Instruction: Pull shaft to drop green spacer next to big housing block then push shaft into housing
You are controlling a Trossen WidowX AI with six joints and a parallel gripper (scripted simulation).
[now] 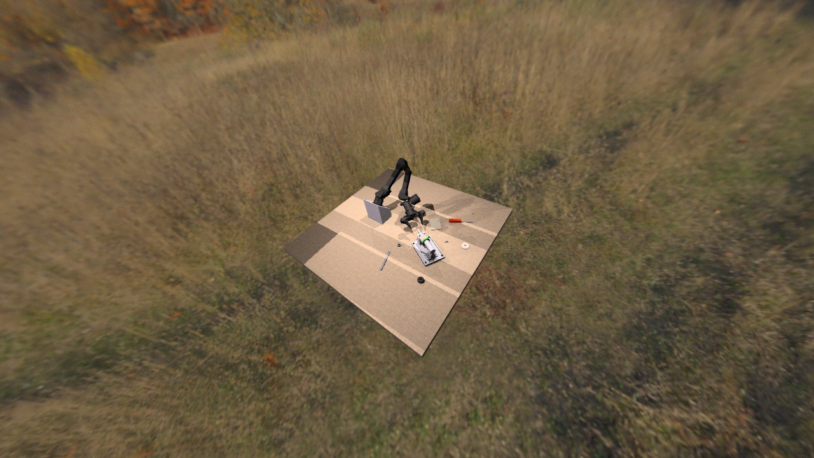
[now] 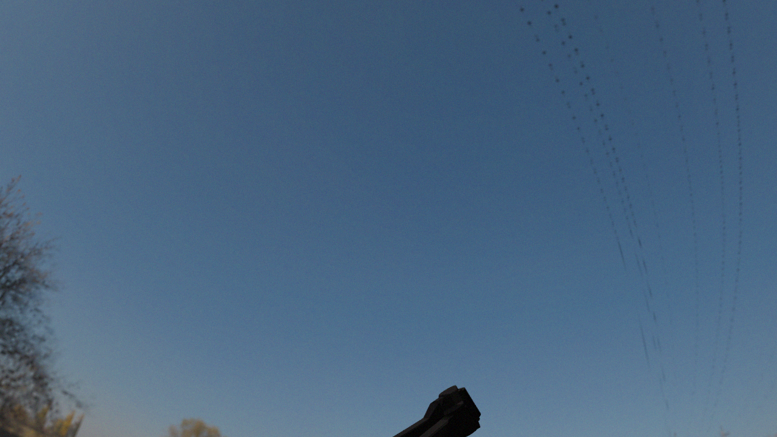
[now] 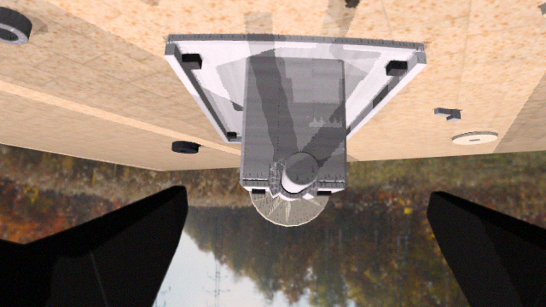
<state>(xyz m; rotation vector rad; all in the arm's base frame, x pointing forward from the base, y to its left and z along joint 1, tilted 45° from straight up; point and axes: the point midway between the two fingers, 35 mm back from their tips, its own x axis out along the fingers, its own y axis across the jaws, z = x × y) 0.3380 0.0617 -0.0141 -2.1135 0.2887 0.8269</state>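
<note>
Right now my gripper tip is 80 mm short of the shaft, 50 mm to the left of it and 10 mm above it. The rest, counted from my gripper tip: black ring: 300 mm to the right, 240 mm ahead, 90 mm below; then green spacer: 120 mm ahead, 70 mm to the right, 10 mm below.
</note>
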